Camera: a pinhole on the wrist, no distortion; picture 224 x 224 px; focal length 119.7 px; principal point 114.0 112.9 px. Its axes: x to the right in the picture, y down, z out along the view. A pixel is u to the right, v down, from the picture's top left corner.
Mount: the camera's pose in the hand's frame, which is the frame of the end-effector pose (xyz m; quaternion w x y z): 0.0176 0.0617 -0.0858 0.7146 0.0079 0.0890 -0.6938
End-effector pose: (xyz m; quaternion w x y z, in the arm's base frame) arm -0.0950 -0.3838 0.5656 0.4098 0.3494 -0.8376 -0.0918
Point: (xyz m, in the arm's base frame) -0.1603 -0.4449 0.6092
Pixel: 150.7 170.2
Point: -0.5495 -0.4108 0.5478
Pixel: 59.7 149.8
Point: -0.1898 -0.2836 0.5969
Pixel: 13.3 73.9
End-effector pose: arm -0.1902 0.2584 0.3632 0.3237 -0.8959 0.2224 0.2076
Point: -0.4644 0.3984 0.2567
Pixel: 76.6 4.0
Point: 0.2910 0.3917 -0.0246
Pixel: outside the picture
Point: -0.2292 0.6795 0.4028
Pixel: 209.5 38.0
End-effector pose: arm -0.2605 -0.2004 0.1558 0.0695 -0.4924 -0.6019 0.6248
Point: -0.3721 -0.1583 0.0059
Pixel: 105.1 196.7
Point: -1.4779 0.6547 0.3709
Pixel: outside the picture
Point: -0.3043 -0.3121 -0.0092
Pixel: 51.8 109.4
